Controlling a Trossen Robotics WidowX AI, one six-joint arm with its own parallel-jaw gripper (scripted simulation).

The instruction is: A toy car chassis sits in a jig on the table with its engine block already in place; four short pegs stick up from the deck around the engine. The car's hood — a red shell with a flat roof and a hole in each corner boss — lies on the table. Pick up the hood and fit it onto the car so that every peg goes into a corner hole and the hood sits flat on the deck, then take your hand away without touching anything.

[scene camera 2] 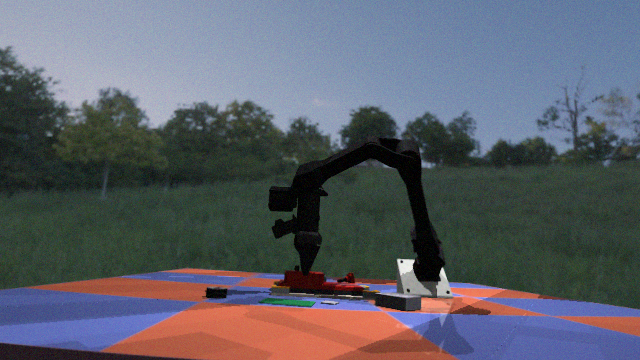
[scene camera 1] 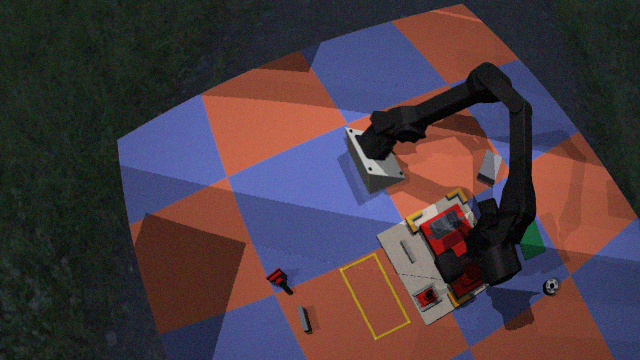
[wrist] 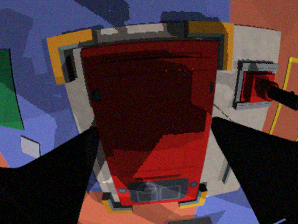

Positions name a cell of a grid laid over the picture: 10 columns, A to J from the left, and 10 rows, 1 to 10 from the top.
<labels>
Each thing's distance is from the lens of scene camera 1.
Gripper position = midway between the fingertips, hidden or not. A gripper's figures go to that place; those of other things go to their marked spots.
my gripper (scene camera 1: H8): 91 cm
grey jig (scene camera 1: G8): 93 cm
</labels>
